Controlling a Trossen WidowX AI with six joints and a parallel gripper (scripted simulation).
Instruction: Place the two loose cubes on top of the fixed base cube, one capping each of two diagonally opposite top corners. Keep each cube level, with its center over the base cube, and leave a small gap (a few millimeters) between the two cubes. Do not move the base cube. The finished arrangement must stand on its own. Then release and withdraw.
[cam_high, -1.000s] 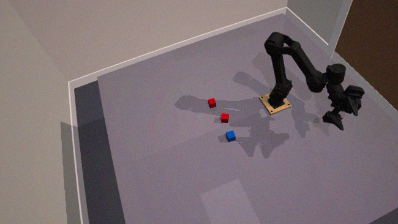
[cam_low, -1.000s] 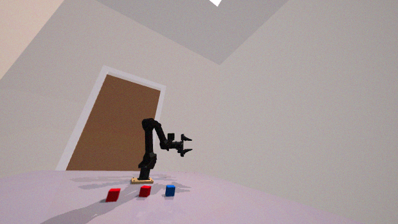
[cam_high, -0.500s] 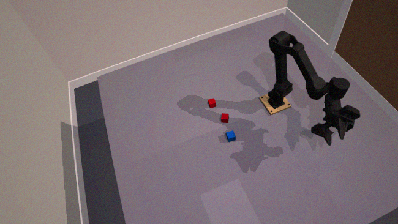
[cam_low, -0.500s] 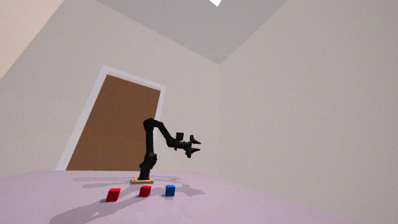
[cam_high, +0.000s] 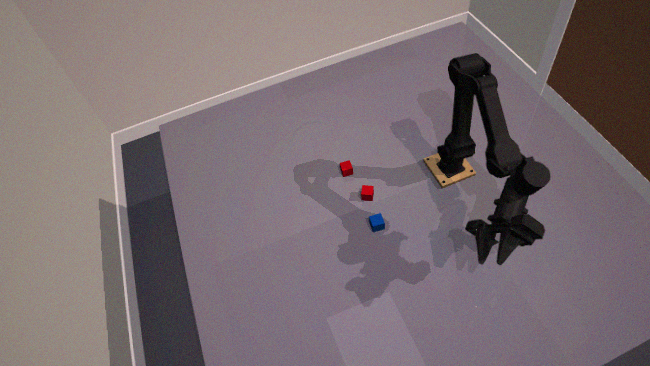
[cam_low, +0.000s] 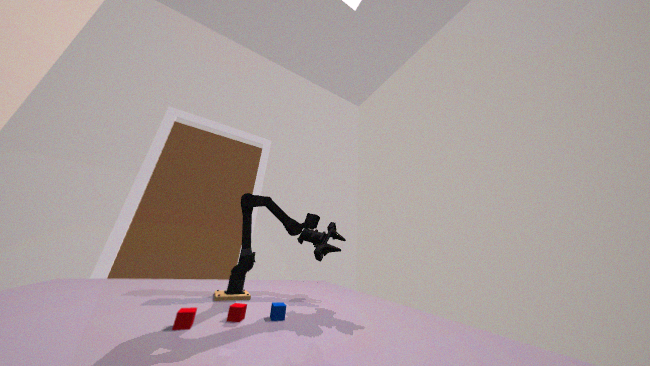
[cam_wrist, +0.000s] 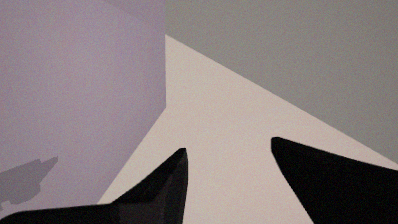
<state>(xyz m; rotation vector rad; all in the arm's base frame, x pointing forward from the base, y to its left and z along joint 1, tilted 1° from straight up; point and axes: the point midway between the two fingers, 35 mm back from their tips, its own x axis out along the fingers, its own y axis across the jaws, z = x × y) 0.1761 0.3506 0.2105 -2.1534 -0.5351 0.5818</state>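
The blue base cube lies 10 cm ahead of my gripper tip, 31 cm to the right of it and 20 cm below it.
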